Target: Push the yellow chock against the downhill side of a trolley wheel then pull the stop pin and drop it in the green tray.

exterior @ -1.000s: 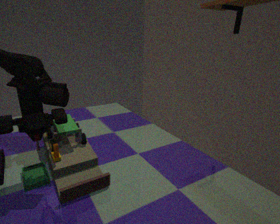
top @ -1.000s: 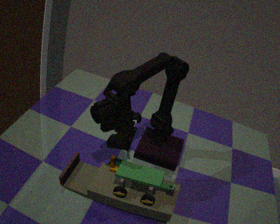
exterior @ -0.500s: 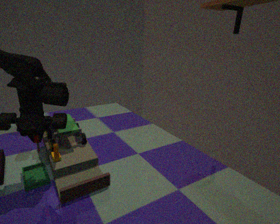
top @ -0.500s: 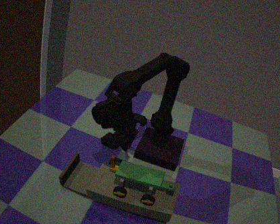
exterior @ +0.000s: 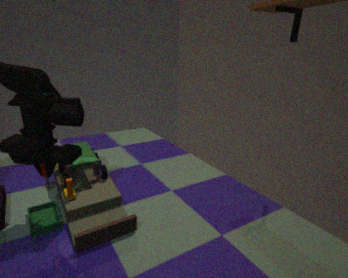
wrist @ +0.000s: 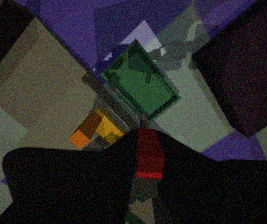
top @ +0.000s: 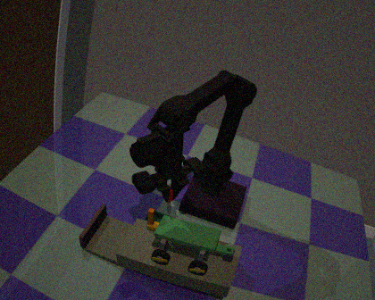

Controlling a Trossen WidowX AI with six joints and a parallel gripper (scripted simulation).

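My gripper tip is right at the red-headed stop pin. Also, from my gripper tip: yellow chock 50 mm below, 50 mm ahead, 10 mm to the right; then raised lip 180 mm to the right, 100 mm below, 100 mm ahead; then trolley 110 mm ahead, 90 mm to the left, 20 mm below.
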